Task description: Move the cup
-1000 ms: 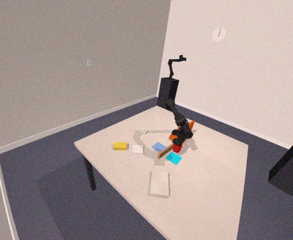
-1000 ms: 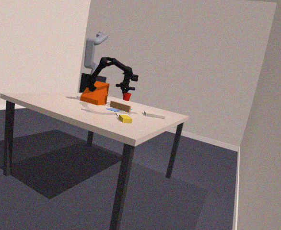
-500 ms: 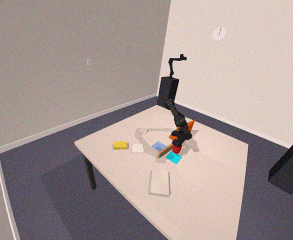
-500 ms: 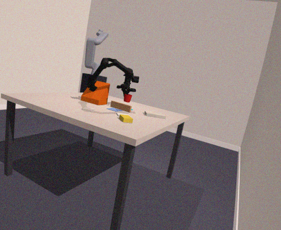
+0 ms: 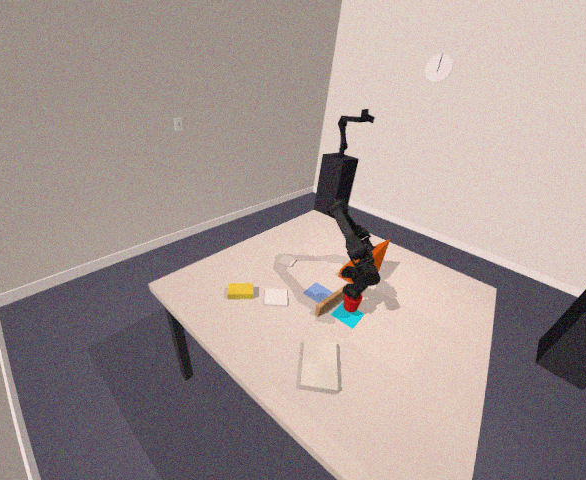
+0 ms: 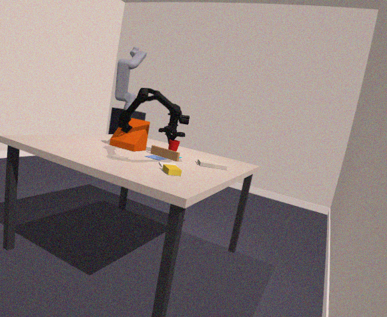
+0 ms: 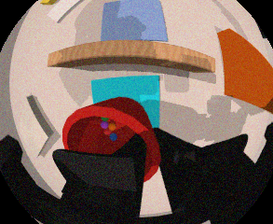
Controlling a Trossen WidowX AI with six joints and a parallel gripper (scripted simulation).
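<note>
The cyan pad is 90 mm below my gripper tip and 30 mm ahead of it. From my gripper tip the other things lie so: wooden bar 80 mm to the right, 60 mm below, 30 mm ahead; then blue pad 160 mm to the right, 90 mm below, 30 mm ahead; then red cup 30 mm ahead.
</note>
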